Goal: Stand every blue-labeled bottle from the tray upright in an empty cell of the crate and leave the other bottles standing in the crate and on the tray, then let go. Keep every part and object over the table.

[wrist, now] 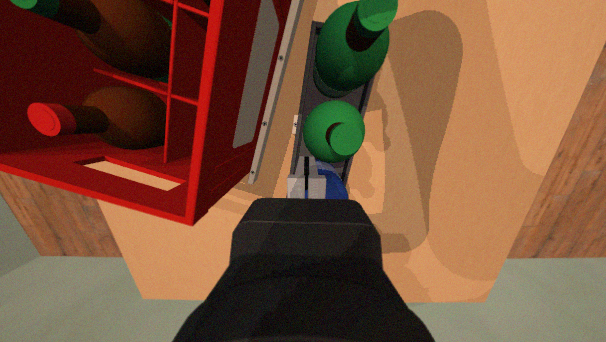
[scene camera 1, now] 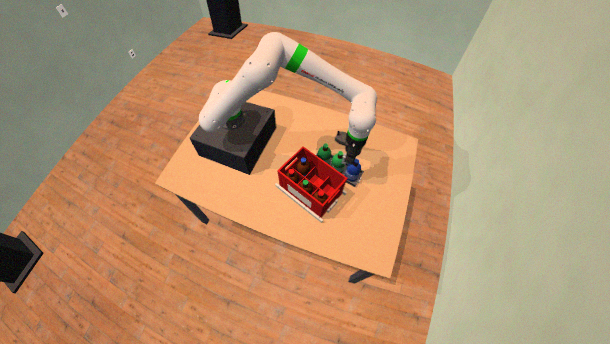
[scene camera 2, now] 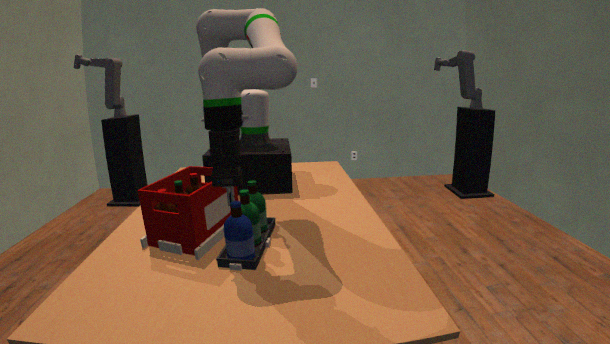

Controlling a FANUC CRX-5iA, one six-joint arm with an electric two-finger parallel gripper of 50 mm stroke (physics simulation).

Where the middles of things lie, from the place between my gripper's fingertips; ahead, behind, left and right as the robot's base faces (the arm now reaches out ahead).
The blue-labeled bottle (scene camera 2: 238, 231) is 6 cm ahead of my hand, 2 cm to the left of it and 5 cm below it.
